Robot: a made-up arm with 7 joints.
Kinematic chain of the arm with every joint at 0, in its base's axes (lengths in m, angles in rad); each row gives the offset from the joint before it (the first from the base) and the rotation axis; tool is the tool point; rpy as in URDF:
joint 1: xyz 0 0 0.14 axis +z
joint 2: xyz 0 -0.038 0.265 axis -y
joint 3: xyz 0 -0.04 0.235 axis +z
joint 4: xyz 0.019 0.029 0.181 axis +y
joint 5: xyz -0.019 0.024 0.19 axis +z
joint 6: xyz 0 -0.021 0.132 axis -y
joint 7: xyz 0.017 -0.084 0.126 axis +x
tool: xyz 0 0 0 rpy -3.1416 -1.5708 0
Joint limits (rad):
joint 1: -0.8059..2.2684
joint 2: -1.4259..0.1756
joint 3: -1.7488..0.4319
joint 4: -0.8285..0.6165
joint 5: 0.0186..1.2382
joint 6: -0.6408..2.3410
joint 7: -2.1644..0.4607
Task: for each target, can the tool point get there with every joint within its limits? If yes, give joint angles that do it. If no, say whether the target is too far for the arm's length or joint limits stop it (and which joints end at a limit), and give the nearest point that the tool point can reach.
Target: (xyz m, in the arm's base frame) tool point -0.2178 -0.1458 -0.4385
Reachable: no: joint limits stop it (at a limit: joint 1, joint 2, joint 4, joint 6) | nearest point -0.5099 0.5197 0.1732 | short by 0.950 m
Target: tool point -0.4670 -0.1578 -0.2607
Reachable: no: joint limits stop it (at a limit: joint 1, joint 2, joint 3, joint 4, joint 6) | nearest point -0.5686 0.4627 0.2181 | short by 0.790 m
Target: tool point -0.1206 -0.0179 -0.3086
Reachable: no: joint limits stop it (at a limit: joint 1, joint 2, joint 4, joint 6) | nearest point -0.4758 0.5509 0.1585 | short by 0.817 m
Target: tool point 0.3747 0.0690 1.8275
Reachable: no: too far | nearest point 0.2250 0.0414 1.2593 | short by 0.588 m
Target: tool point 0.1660 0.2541 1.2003
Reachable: yes | joints 1.7065 -0.3771 -1.5808 0.2584 0.7592 0.8183 -1.8922
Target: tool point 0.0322 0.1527 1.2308
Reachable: yes | joints 1.5410 -0.3770 -0.2114 -0.6311 0.8168 -0.2452 -1.3460
